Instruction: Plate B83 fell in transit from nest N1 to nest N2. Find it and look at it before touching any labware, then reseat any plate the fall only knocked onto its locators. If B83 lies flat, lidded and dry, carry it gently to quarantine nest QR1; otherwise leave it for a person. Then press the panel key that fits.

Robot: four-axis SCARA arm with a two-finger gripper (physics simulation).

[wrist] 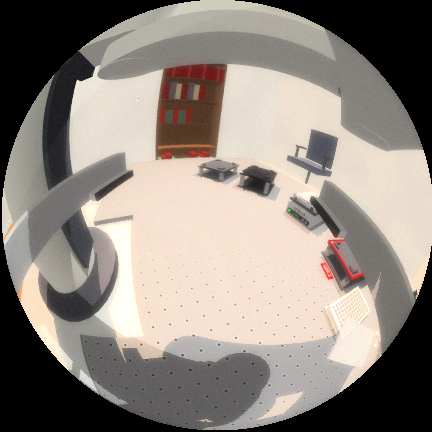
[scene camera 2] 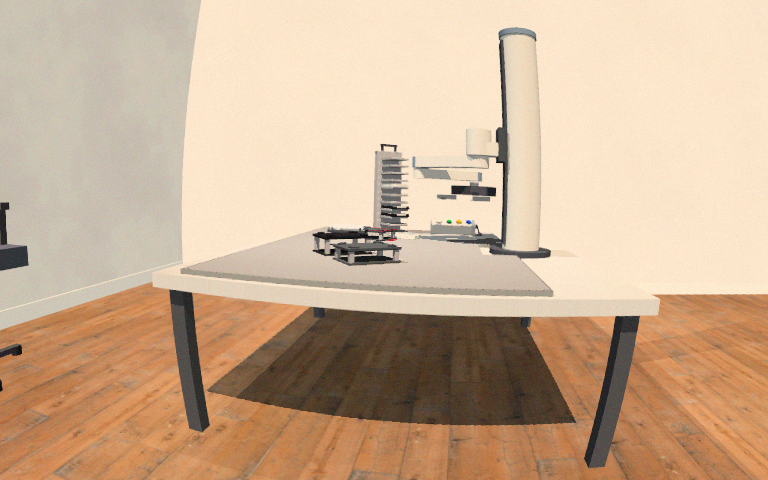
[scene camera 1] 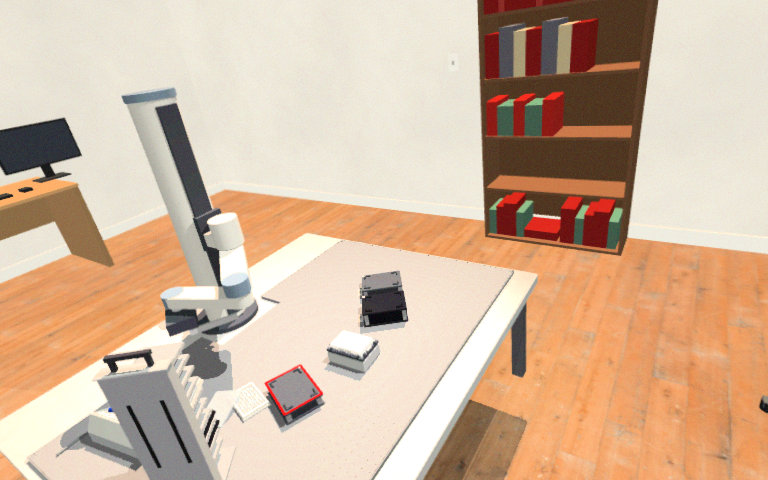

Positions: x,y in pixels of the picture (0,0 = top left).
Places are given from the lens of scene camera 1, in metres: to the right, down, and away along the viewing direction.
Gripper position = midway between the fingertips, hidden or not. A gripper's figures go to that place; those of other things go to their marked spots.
my gripper (scene camera 1: 234,303): -0.52, 0.22, 1.51
white plate (scene camera 1: 348,342): -0.12, 0.34, 1.43
box with coloured buttons (scene camera 1: 103,428): -0.79, 0.53, 1.25
white-topped station (scene camera 1: 362,364): -0.07, 0.39, 1.37
